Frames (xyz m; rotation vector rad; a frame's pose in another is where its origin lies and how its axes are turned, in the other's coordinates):
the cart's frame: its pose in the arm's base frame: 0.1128 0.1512 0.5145 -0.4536 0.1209 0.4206
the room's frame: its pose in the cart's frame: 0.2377 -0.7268 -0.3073 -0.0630 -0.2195 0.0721
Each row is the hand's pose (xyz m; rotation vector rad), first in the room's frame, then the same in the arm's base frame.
Working: the room's frame: its pose in the arm's base frame: 0.6272 -0.4918 0.4815 -0.4630 -0.0890 0.5433

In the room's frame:
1: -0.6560 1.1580 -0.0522 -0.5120 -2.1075 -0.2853
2: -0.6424 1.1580 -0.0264 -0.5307 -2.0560 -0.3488
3: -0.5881 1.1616 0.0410 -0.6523 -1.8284 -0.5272
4: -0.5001 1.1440 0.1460 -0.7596 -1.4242 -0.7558
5: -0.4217 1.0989 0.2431 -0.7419 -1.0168 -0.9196
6: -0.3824 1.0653 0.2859 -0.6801 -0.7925 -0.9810
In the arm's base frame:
1: -0.4765 0.0233 -0.0575 -0.1690 -2.3090 0.5077
2: -0.4700 0.0407 -0.0350 -0.2053 -2.2745 0.4403
3: -0.4390 0.0985 0.0215 -0.4027 -2.1244 0.2386
4: -0.3765 0.1729 0.1198 -0.6400 -1.8091 -0.0358
5: -0.3076 0.2183 0.2237 -0.7505 -1.4433 -0.2463
6: -0.2666 0.2304 0.2754 -0.7603 -1.2235 -0.3327

